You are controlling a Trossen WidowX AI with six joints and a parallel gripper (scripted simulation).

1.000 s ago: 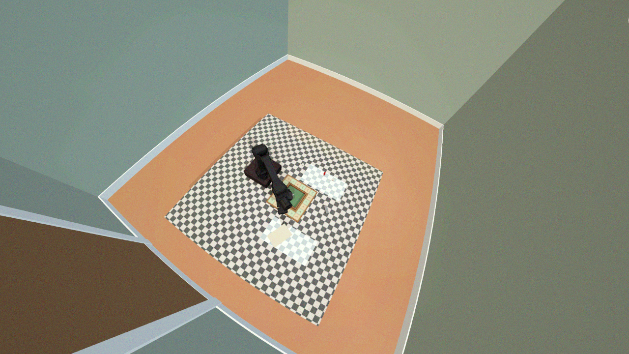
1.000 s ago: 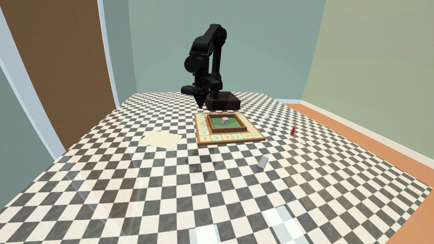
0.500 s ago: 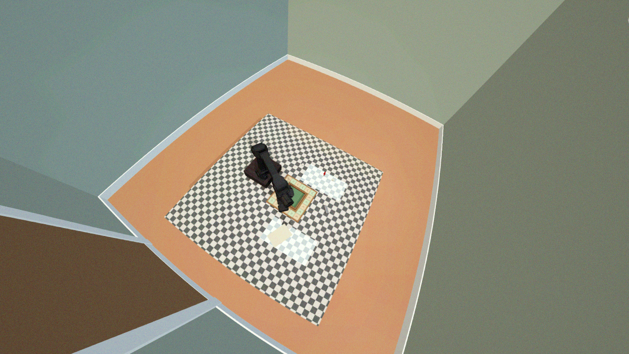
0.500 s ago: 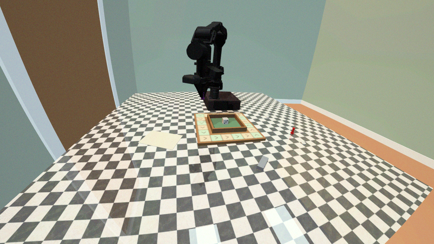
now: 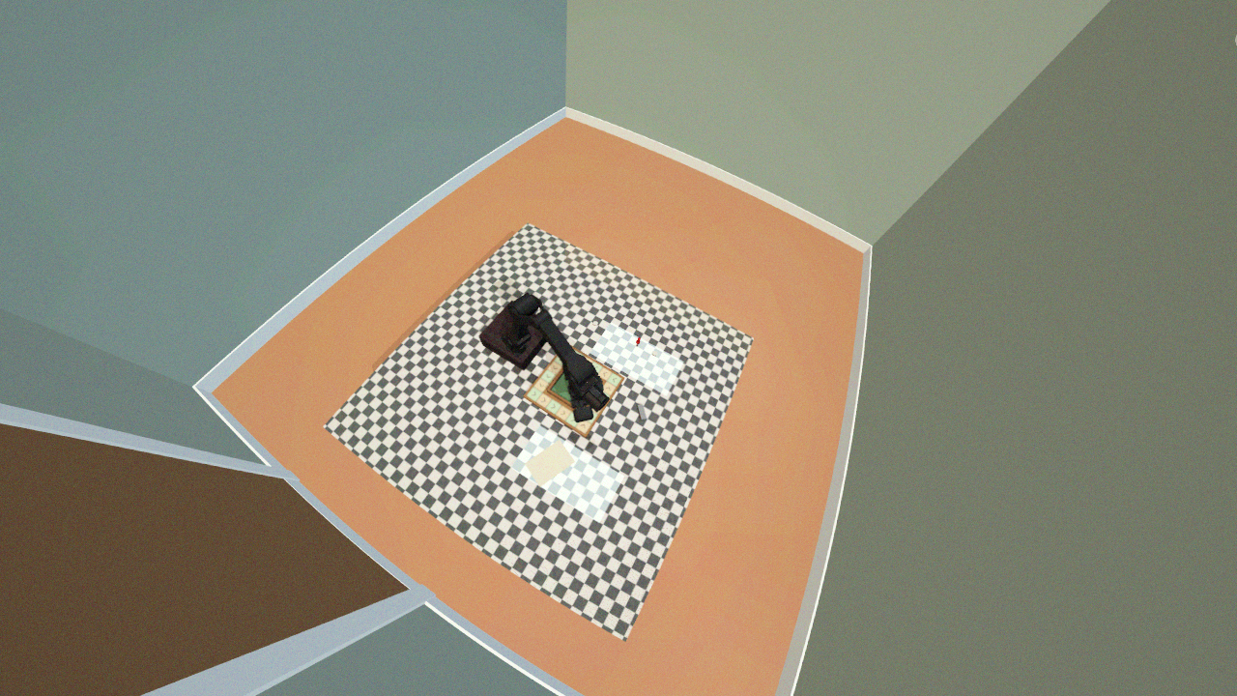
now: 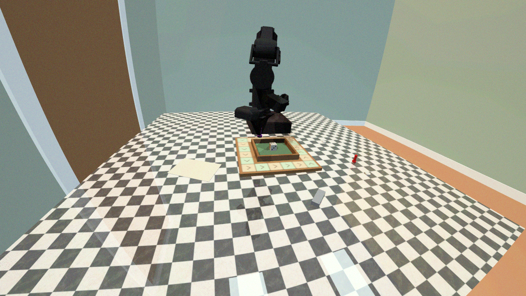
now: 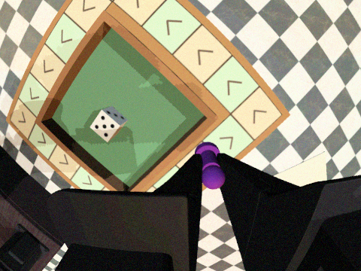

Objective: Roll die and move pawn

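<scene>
The white die is 8 cm below my gripper tip, 7 cm to the left of it and 7 cm behind it. Round my gripper tip: green tray: 10 cm below, 7 cm to the left, 6 cm behind; beige sheet: 22 cm to the right, 11 cm below, 4 cm ahead; purple pawn: 1 cm above.
</scene>
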